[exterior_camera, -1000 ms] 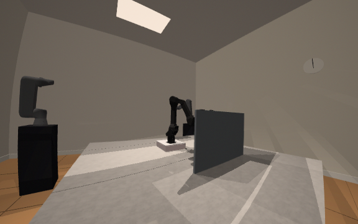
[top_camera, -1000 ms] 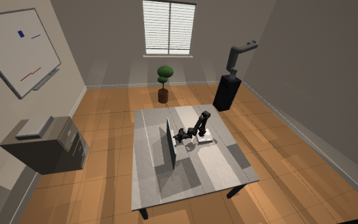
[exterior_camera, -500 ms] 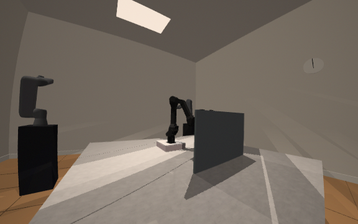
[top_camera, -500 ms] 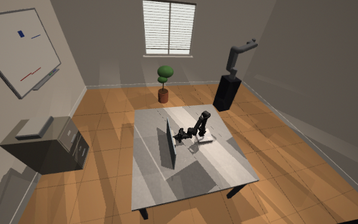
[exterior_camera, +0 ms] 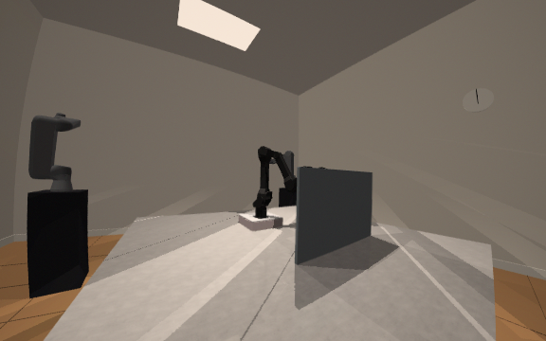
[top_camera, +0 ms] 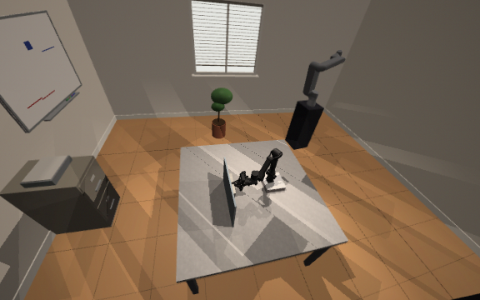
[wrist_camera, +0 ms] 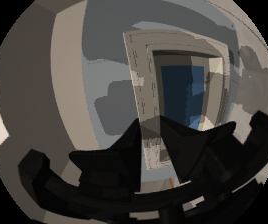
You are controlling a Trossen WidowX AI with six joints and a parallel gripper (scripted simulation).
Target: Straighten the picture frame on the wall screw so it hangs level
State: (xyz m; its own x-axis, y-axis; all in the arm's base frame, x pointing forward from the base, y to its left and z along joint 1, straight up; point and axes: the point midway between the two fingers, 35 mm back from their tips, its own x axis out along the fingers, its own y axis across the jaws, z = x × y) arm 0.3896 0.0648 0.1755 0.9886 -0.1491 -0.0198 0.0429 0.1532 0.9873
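Now: the picture frame 1 cm to the right of my gripper tip and 5 cm below it. From my gripper tip the other things lie so: grey wall panel 2 cm ahead, 1 cm to the left, 7 cm below.
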